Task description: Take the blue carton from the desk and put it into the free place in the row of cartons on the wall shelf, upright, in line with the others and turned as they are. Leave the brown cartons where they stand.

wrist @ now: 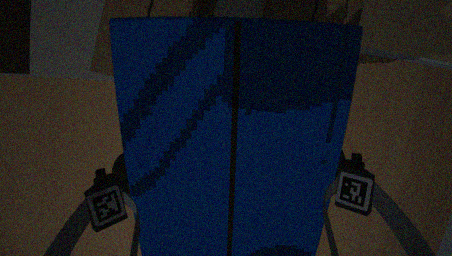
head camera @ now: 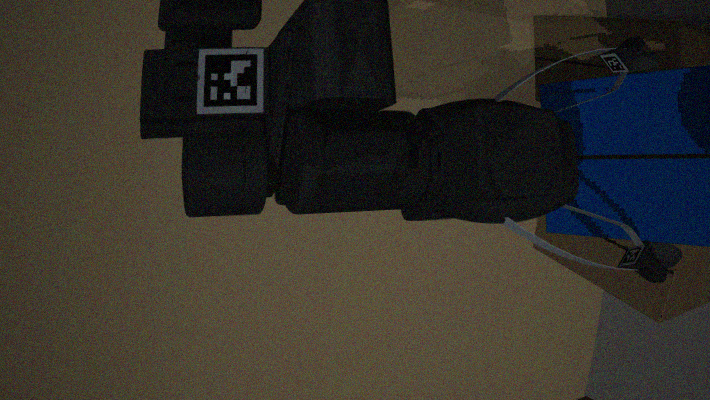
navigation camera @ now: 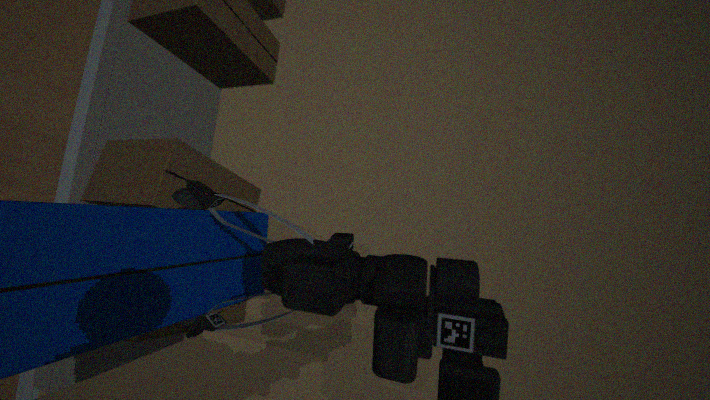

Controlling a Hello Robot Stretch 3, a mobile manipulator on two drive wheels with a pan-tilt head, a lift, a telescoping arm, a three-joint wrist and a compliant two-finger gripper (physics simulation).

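Places are measured from the robot's base along level axes (x ahead, y left, z up), in centimetres.
Pixels of known places: gripper, fingertip midpoint: (wrist: 226,165) (head camera: 665,159) (navigation camera: 180,255).
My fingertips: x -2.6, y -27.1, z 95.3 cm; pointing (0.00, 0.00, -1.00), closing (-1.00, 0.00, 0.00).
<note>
Behind a point stands the place of what it marks.
My gripper (head camera: 645,157) {x -2.6, y -27.1, z 95.3 cm} (navigation camera: 195,261) {x -2.6, y -27.1, z 95.3 cm} (wrist: 226,165) {x -2.6, y -27.1, z 95.3 cm} is shut on the blue carton, one finger on each side. The blue carton (head camera: 650,115) {x -5.5, y -25.2, z 99.8 cm} (navigation camera: 100,240) {x 1.1, y -17.3, z 98.3 cm} (wrist: 280,165) {x -5.5, y -28.7, z 100.4 cm} shows a dark centre line, and its seam slants slightly in the wrist view. It is at the shelf, between two brown cartons. One brown carton (head camera: 650,295) {x 10.9, y -38.1, z 82.7 cm} (navigation camera: 130,170) {x 8.3, y -34.5, z 74.8 cm} shows below it in the head view and above it in the navigation view. The other brown carton (head camera: 560,40) {x -20.3, y -49.1, z 83.5 cm} is mostly hidden behind the blue one. Whether the blue carton's base touches the shelf is hidden.
The grey shelf (head camera: 650,360) {x 25.2, y -49.8, z 64.7 cm} (navigation camera: 155,105) {x 23.6, y -45.7, z 64.7 cm} runs beside the wall, with a pale front edge (navigation camera: 82,115) {x 29.4, y -62.3, z 5.4 cm}. Another brown carton (navigation camera: 210,45) {x 36.9, y -48.6, z 76.6 cm} stands farther along, at the top of the navigation view. The tan wall (head camera: 350,310) {x 10.6, y -60.8, z 109.1 cm} (navigation camera: 500,125) {x 20.8, y -62.4, z 137.1 cm} is behind the wrist. The views are dark.
</note>
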